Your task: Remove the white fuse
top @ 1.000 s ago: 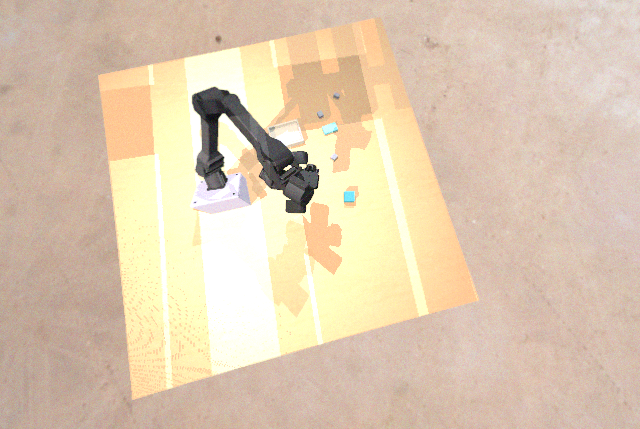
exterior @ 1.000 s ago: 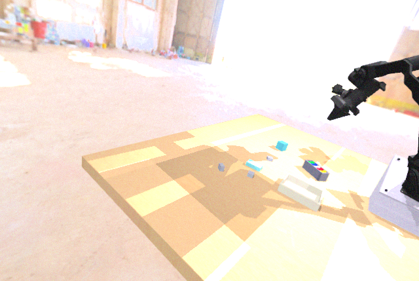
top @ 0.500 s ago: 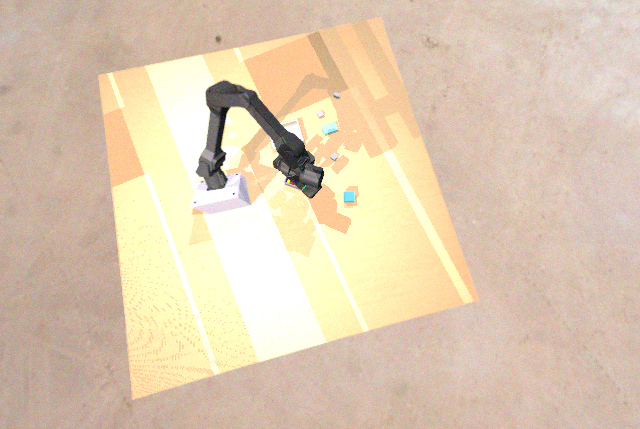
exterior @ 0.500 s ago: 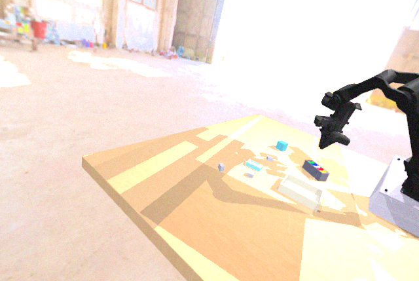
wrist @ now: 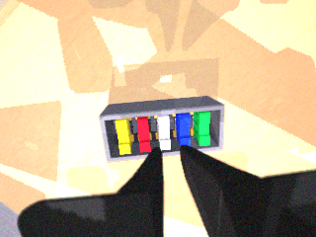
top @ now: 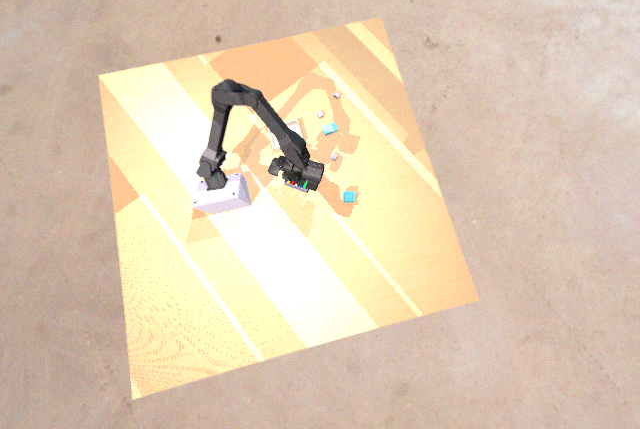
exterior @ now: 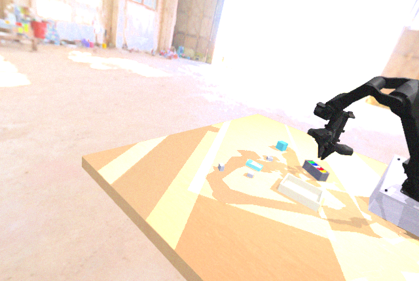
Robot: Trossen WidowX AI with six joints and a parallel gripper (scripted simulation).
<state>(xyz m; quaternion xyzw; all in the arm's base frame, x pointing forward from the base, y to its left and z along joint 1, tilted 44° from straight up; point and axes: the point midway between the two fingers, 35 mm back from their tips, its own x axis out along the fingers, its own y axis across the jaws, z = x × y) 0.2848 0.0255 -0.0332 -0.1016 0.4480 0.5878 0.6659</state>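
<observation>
Now: gripper tip 5 cm above the white fuse. Also, from my gripper tip: tray (21 cm to the left, 7 cm below, 3 cm behind); then cyan cube (20 cm ahead, 8 cm to the right, 6 cm below); then flat cyan block (22 cm to the left, 16 cm ahead, 7 cm below).
</observation>
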